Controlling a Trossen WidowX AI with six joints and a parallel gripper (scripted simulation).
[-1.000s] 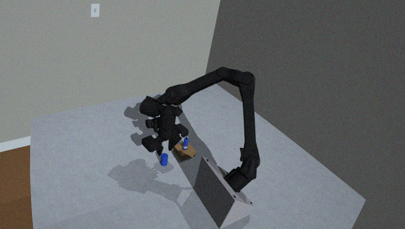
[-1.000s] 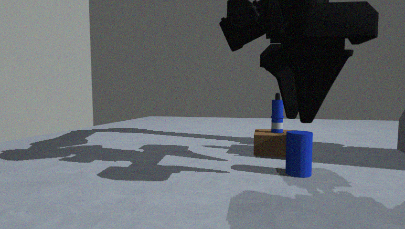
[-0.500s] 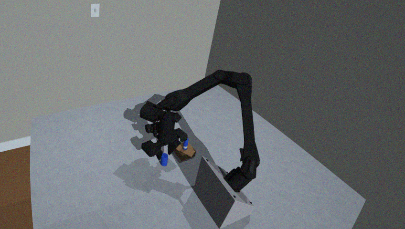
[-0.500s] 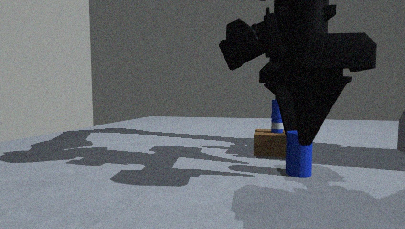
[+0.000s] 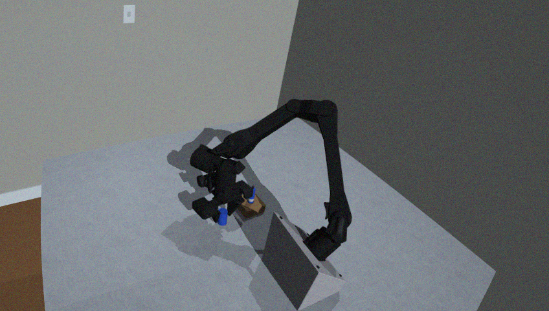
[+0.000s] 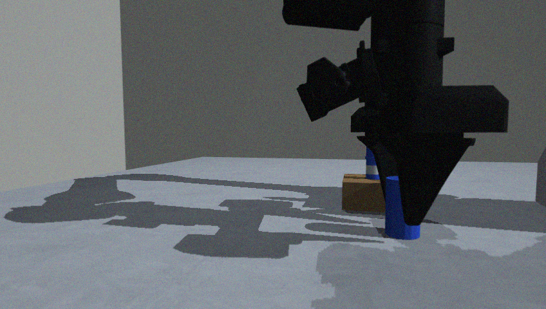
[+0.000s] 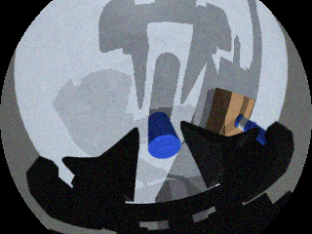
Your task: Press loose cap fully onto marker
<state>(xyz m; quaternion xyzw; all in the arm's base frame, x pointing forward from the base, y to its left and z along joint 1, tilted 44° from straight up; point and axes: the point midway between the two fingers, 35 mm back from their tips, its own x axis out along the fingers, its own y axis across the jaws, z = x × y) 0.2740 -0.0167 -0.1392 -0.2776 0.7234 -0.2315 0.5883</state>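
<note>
Right now the blue cap is 10 mm above my gripper tip. Round my gripper tip: brown holder block (110 mm to the right, 10 mm ahead).
</note>
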